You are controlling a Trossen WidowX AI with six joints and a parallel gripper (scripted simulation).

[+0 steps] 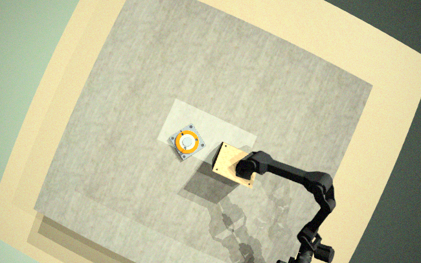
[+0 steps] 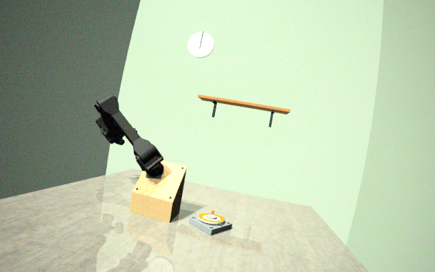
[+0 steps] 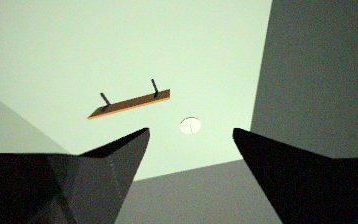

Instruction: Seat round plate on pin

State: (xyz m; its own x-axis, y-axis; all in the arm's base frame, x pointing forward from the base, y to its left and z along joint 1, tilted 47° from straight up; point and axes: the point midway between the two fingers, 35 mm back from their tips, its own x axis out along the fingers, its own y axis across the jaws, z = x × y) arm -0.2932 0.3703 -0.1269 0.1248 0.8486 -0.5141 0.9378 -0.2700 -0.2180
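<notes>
Now: gripper tip 58 cm short of the base, 42 cm to the left of it and 29 cm above it.
</notes>
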